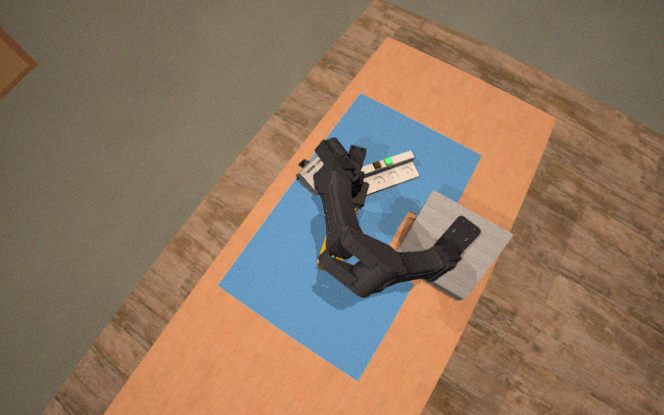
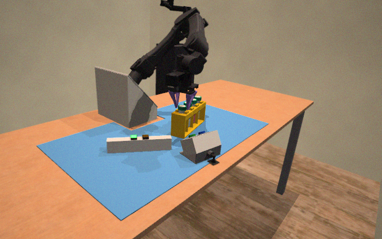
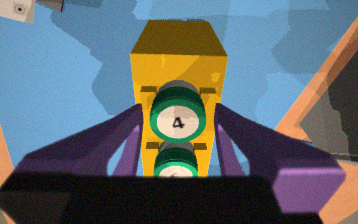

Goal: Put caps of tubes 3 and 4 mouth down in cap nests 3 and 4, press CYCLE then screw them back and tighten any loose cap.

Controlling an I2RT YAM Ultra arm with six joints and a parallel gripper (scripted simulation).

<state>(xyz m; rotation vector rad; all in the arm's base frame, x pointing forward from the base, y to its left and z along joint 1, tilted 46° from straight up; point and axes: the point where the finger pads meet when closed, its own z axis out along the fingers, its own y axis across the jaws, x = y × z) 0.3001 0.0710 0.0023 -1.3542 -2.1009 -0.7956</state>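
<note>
My gripper is now right at the cap 4. Round my hand: cap 3: 50 mm to the left, 20 mm behind; then blue key: 140 mm ahead, 50 mm below, 30 mm to the right; then cap 2: 100 mm to the left, 40 mm behind.
</note>
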